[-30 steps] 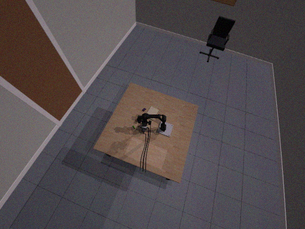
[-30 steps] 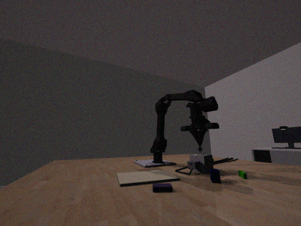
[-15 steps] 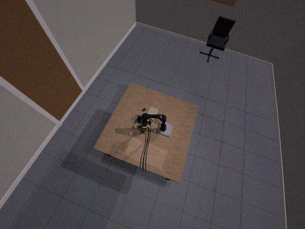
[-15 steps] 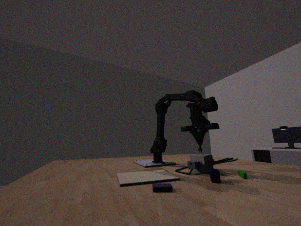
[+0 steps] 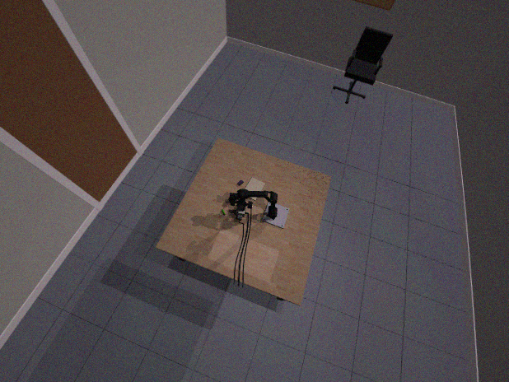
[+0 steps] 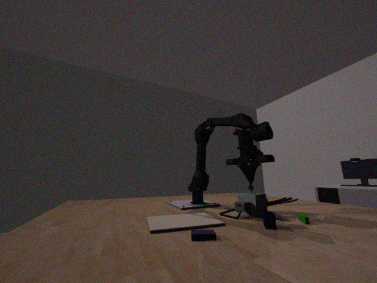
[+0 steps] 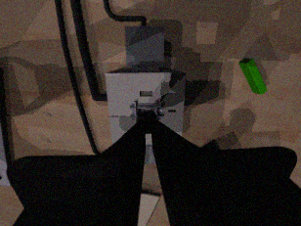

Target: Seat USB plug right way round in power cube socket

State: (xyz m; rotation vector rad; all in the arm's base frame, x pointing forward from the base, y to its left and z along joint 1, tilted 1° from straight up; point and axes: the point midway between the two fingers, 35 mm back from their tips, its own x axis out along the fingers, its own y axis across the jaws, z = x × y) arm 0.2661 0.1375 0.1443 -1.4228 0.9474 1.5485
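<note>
My gripper tip is 20 mm above the dark USB plug. The rest, counted from my gripper tip: dark blue block: 150 mm ahead, 100 mm below, 60 mm to the right; then green block: 140 mm ahead, 110 mm below, 90 mm to the left; then USB socket: 50 mm below.
</note>
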